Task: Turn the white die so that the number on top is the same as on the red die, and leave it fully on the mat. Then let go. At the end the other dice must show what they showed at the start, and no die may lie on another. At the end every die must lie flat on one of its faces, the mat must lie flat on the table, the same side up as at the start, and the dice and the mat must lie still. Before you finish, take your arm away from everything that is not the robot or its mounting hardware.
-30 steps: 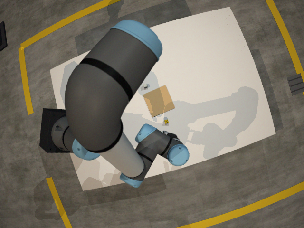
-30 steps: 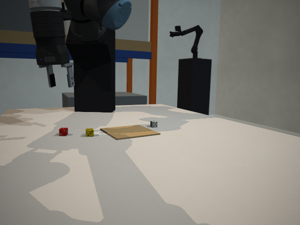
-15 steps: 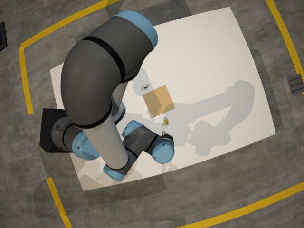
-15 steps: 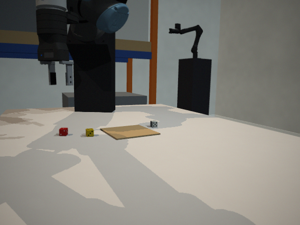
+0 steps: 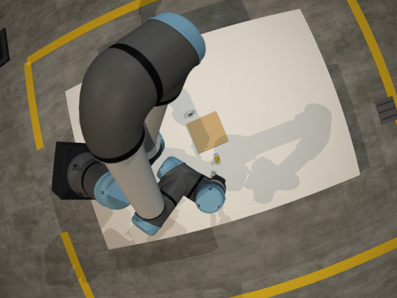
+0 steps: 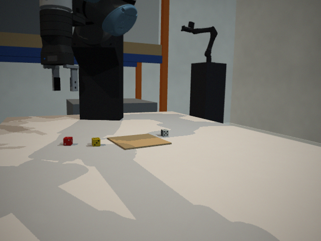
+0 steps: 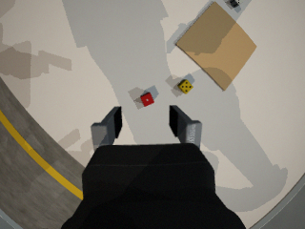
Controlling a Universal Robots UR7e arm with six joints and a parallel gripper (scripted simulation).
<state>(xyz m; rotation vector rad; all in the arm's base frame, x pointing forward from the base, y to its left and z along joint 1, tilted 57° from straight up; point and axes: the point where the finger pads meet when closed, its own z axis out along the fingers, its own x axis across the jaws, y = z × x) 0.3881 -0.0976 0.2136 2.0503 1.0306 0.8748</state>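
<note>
Now: the red die 1 cm ahead of my hand and 15 cm below it. The rest, counted from my hand: yellow die (5 cm ahead, 7 cm to the left, 15 cm below); tan mat (5 cm ahead, 19 cm to the left, 16 cm below); white die (1 cm ahead, 30 cm to the left, 15 cm below).
</note>
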